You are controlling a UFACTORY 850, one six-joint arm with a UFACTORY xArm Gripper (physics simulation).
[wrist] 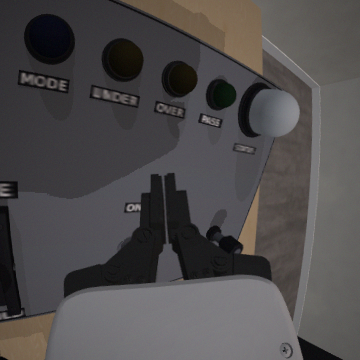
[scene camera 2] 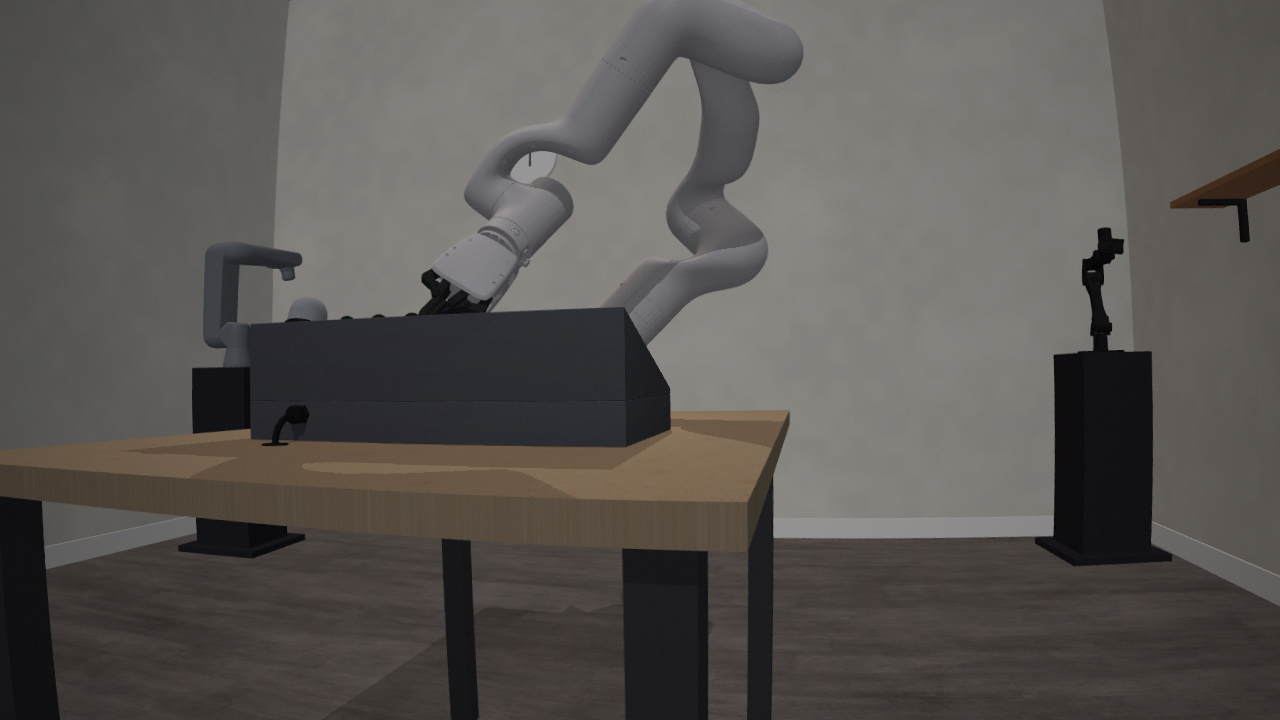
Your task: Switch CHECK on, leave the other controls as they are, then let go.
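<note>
The dark control console (scene camera 2: 438, 362) (wrist: 210, 160) stands on the table; its sloped face shows in the wrist view. The ON label (wrist: 133, 207) lies just left of the fingers. The CHECK switch's lever and its name label are hidden behind my gripper; a bit of what looks like its round base (wrist: 124, 244) shows left of the fingers. Which way the lever points cannot be seen. My gripper (scene camera 2: 450, 300) (wrist: 163, 186) is shut with nothing between its fingers, low over the panel. In scene camera 2 its fingertips are hidden behind the console.
A small black-knobbed switch (wrist: 231, 244) stands close right of the fingers. Beyond the fingertips are the blue MODE button (wrist: 49, 38), UNDER (wrist: 123, 59), OVER (wrist: 180, 78), PASS (wrist: 222, 94) and a white dome lamp (wrist: 275, 113). A black lever assembly (wrist: 6, 260) is at far left.
</note>
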